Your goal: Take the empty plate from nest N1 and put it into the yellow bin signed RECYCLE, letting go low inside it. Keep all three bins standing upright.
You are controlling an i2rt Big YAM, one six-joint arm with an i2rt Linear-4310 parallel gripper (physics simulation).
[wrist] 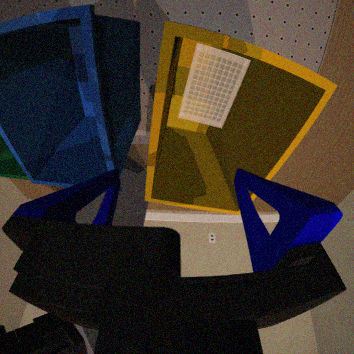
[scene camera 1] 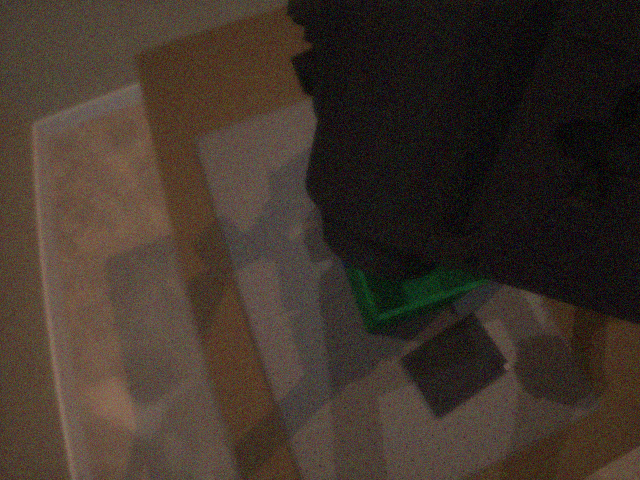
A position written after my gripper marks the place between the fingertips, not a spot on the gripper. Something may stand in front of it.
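Note:
I can see a yellow bin (wrist: 190, 164), a blue bin (wrist: 77, 85) and a green bin (scene camera 1: 382, 302). There's a dark nest (scene camera 1: 456, 364) and a pale plate (wrist: 215, 75) too, and I can see my own gripper (wrist: 176, 175).

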